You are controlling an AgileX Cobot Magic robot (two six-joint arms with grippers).
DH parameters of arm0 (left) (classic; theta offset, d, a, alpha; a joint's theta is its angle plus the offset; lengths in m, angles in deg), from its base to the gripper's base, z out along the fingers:
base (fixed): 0 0 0 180
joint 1: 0 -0.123 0 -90
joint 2: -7.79 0 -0.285 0
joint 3: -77.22 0 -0.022 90
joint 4: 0 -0.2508 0 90
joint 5: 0 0 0.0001 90
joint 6: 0 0.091 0 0
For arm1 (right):
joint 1: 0 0.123 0 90
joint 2: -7.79 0 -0.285 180
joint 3: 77.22 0 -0.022 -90
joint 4: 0 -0.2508 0 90
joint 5: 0 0 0.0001 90
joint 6: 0 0.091 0 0
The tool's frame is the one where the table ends.
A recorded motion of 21 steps. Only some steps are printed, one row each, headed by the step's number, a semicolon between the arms.
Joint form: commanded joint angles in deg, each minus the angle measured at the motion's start. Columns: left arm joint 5, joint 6, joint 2, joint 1, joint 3, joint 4; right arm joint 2, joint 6, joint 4, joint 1, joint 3, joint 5.
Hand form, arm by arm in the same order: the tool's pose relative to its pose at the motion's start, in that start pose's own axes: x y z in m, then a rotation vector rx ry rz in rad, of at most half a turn. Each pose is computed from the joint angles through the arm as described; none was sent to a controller.
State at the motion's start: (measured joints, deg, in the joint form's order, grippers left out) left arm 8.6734 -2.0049 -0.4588 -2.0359 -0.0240 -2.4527; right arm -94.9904 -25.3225 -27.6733 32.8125 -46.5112 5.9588
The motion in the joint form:
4: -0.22 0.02 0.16 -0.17 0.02 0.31; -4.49 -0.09 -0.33 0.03 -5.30 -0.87
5: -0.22 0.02 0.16 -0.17 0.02 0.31; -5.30 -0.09 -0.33 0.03 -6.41 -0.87
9: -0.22 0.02 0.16 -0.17 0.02 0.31; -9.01 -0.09 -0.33 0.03 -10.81 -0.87
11: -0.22 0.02 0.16 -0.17 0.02 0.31; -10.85 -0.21 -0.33 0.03 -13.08 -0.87
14: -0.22 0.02 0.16 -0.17 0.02 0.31; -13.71 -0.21 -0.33 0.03 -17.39 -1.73
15: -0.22 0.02 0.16 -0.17 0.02 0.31; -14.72 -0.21 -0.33 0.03 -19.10 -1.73
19: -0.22 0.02 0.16 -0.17 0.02 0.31; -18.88 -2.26 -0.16 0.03 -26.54 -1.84
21: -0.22 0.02 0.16 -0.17 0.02 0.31; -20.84 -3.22 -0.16 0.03 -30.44 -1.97
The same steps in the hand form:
4: -0.0006 0.0001 -0.0002 -0.0020 -0.0069 -0.0052; -0.0185 -0.0006 0.0179 0.0051 -0.0280 0.0031
5: -0.0006 0.0001 -0.0002 -0.0020 -0.0069 -0.0052; -0.0223 -0.0006 0.0210 0.0049 -0.0333 0.0029
9: -0.0006 0.0001 -0.0002 -0.0020 -0.0069 -0.0052; -0.0353 -0.0008 0.0365 0.0044 -0.0453 0.0024
11: -0.0006 0.0001 -0.0002 -0.0020 -0.0069 -0.0052; -0.0419 -0.0009 0.0443 0.0041 -0.0528 -0.0001
14: -0.0006 0.0001 -0.0002 -0.0020 -0.0069 -0.0052; -0.0573 -0.0015 0.0556 0.0095 -0.0916 -0.0010
15: -0.0006 0.0001 -0.0002 -0.0020 -0.0069 -0.0052; -0.0633 -0.0014 0.0594 0.0090 -0.1038 -0.0015
19: -0.0006 0.0001 -0.0002 -0.0020 -0.0069 -0.0052; -0.0892 -0.0012 0.0742 0.0109 -0.1624 -0.0424
21: -0.0006 0.0001 -0.0002 -0.0020 -0.0069 -0.0052; -0.1032 -0.0011 0.0802 0.0128 -0.1982 -0.0604

